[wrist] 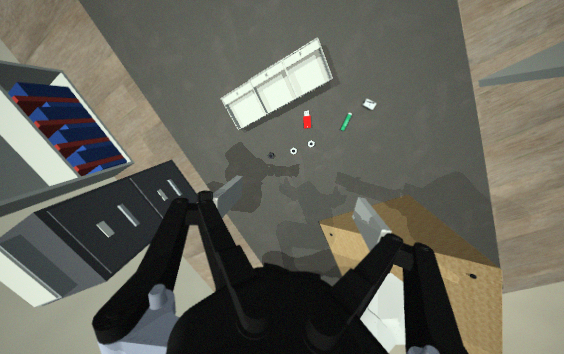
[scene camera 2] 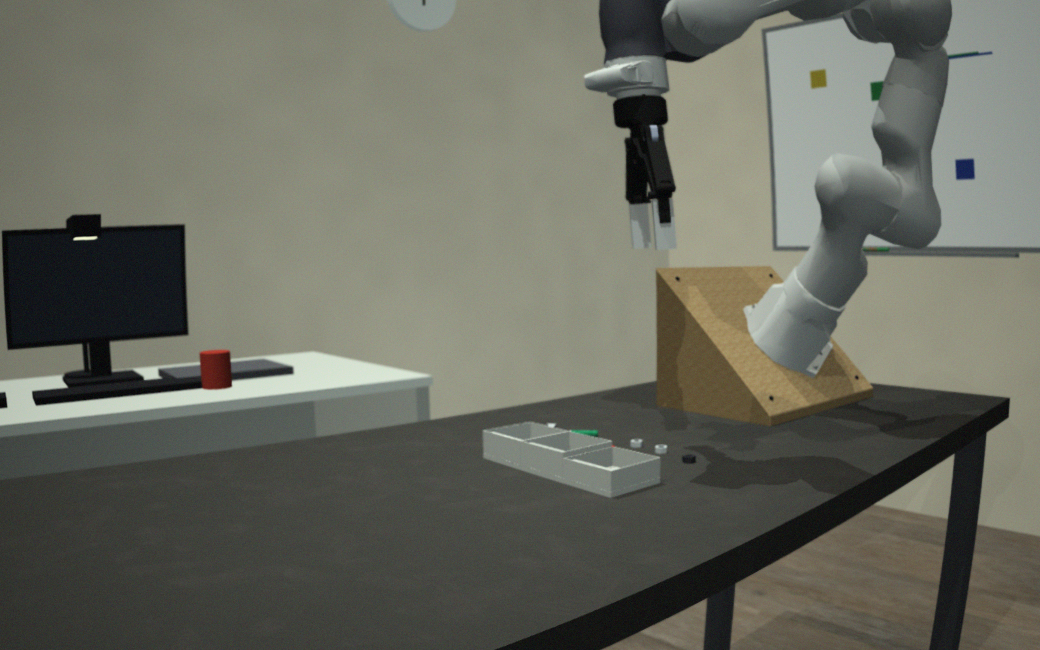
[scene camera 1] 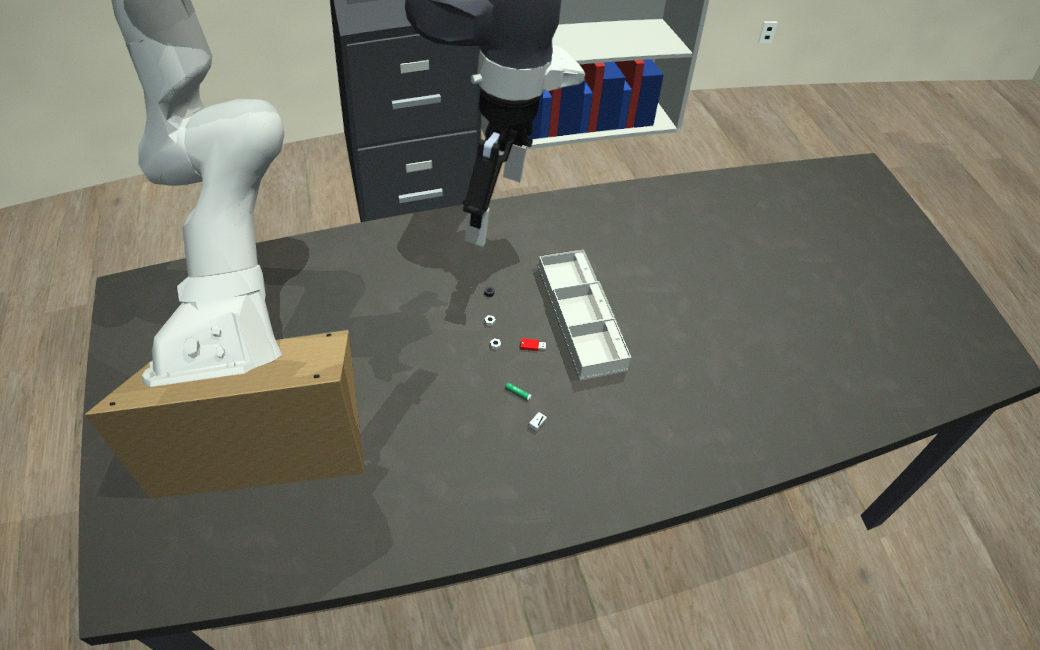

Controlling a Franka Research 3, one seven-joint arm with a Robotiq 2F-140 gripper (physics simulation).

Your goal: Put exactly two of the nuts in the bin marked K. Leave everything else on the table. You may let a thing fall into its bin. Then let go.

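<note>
Two silver nuts lie on the table left of the bins in scene camera 1: one nut [scene camera 1: 490, 320] [scene camera 2: 661, 449] [wrist: 293, 151] and a second nut [scene camera 1: 495, 344] [scene camera 2: 635, 443] [wrist: 311, 144] close by. A small black piece [scene camera 1: 489, 292] [scene camera 2: 688, 458] [wrist: 271, 155], which looks like a dark nut, lies in line with them. The white three-compartment bin tray [scene camera 1: 603, 371] [scene camera 2: 535, 462] [wrist: 258, 81] holds no objects that I can see. Its rim letters are too small to read surely. My gripper [scene camera 1: 496, 200] [scene camera 2: 652, 236] [wrist: 297, 196] is open and empty, high above the table's back part.
A red USB stick [scene camera 1: 530, 344] [wrist: 307, 121] lies between the nuts and the tray. A green cylinder [scene camera 1: 518, 391] [scene camera 2: 585, 433] [wrist: 346, 122] and a small white sharpener-like block [scene camera 1: 537, 420] [wrist: 369, 104] lie nearer the front. The arm's wooden base block [scene camera 1: 245, 429] [scene camera 2: 690, 360] stands left in scene camera 1.
</note>
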